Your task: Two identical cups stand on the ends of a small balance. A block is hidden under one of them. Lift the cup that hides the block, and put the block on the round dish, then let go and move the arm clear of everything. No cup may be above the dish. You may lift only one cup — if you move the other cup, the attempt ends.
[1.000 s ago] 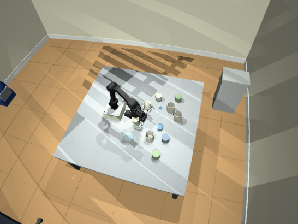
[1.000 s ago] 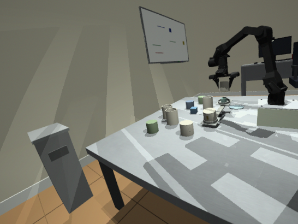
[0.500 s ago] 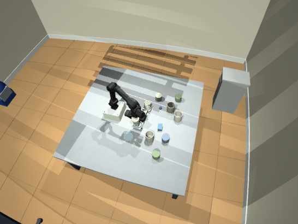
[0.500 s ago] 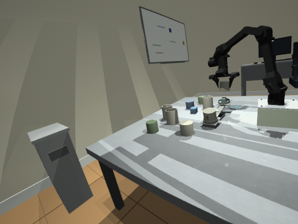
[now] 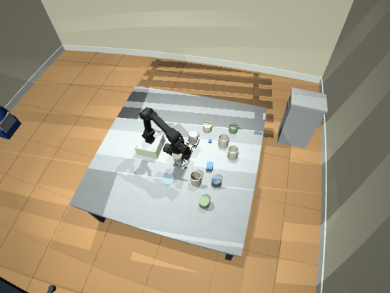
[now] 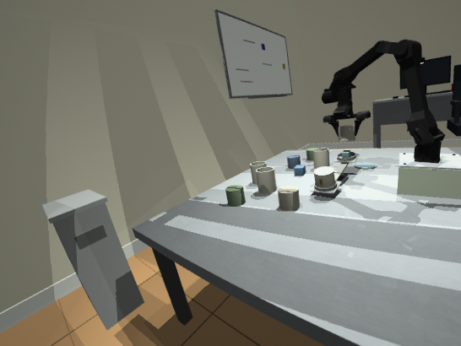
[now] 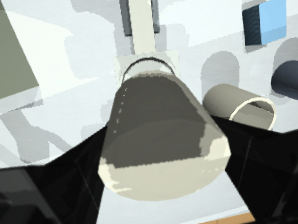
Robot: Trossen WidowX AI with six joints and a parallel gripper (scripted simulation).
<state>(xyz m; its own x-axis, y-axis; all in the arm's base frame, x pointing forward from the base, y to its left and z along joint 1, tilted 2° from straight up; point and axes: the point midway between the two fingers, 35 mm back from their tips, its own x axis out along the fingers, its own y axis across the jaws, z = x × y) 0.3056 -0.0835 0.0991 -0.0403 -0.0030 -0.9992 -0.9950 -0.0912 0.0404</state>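
The small teal block is 8 cm below my gripper tip and 1 cm to the left of it. Round my gripper tip: round pale blue dish: 17 cm below, 11 cm to the right, 4 cm behind; blue block: 20 cm ahead, 15 cm below, 10 cm to the left; blue cylinder: 29 cm ahead, 13 cm below, 1 cm to the right.
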